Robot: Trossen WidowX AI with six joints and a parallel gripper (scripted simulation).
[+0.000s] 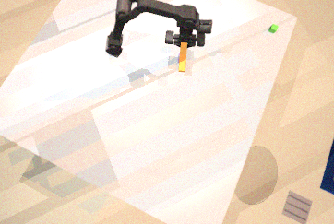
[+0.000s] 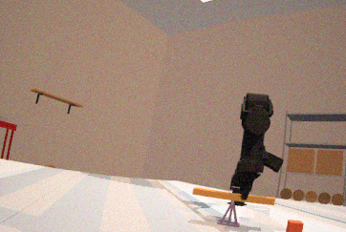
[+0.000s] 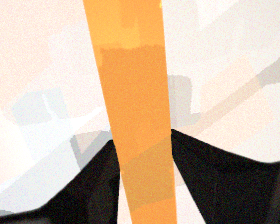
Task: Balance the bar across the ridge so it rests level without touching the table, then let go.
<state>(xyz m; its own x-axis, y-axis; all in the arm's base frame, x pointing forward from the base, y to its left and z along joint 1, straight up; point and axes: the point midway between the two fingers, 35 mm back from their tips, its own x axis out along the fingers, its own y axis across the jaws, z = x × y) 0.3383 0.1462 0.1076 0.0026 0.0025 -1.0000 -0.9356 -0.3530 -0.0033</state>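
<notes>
The orange bar lies 3 cm to the right of my gripper tip and 1 cm ahead of it. From my gripper tip the other things lie so: red block (14 cm to the left, 6 cm below, 2 cm behind); green cube (40 cm ahead, 35 cm to the left, 6 cm below).
</notes>
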